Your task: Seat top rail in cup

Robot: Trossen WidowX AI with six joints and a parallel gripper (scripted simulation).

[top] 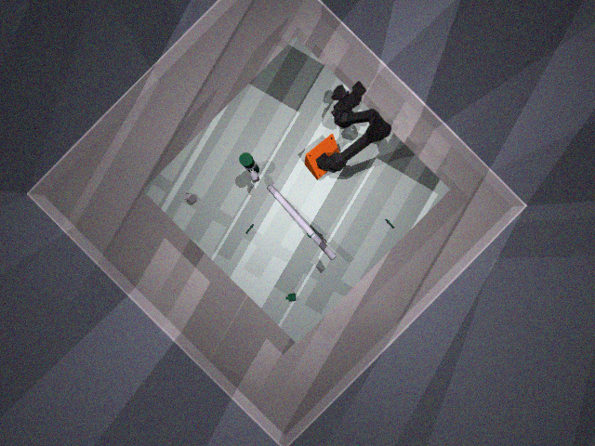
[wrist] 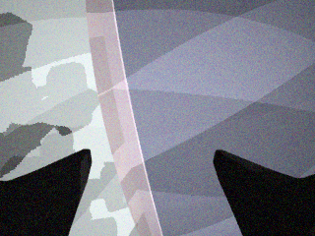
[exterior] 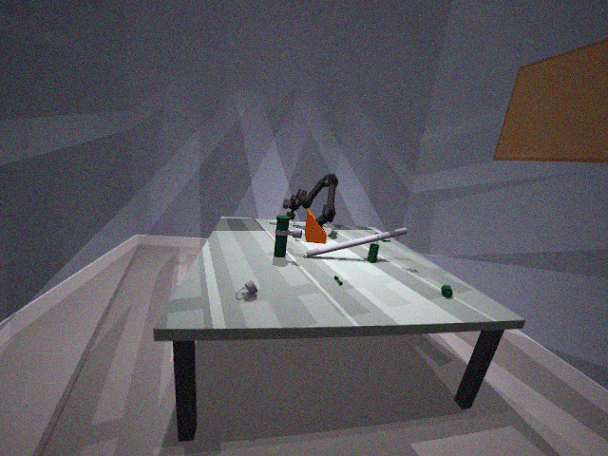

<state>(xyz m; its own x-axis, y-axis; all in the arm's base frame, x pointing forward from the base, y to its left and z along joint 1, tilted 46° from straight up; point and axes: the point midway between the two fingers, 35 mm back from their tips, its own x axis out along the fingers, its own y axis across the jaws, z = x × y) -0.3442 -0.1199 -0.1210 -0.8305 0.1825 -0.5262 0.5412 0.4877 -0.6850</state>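
Now: the grey rail-end cup 710 mm ahead of my gripper tip, 10 mm to the left of it and 30 mm above it. Round my gripper tip: small green post (670 mm ahead, 450 mm to the left); small grey ring fitting (1090 mm ahead, 170 mm to the right, 90 mm below).
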